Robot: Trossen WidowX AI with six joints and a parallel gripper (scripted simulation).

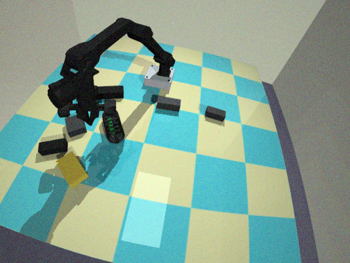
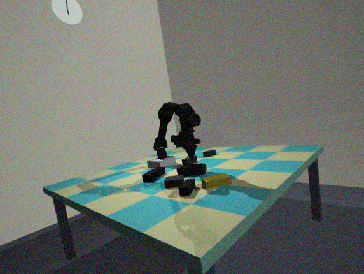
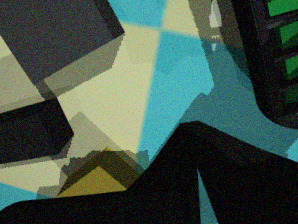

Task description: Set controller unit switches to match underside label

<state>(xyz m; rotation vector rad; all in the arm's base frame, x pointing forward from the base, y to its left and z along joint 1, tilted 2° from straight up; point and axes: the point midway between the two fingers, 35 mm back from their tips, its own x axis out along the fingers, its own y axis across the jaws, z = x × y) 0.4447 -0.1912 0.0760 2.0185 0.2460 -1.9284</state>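
The long dark block is 25 cm behind my gripper tip, 5 cm to the right of it and 7 cm below it. The rest, counted from my gripper tip: yellow block 15 cm ahead, 3 cm to the right, 8 cm below.
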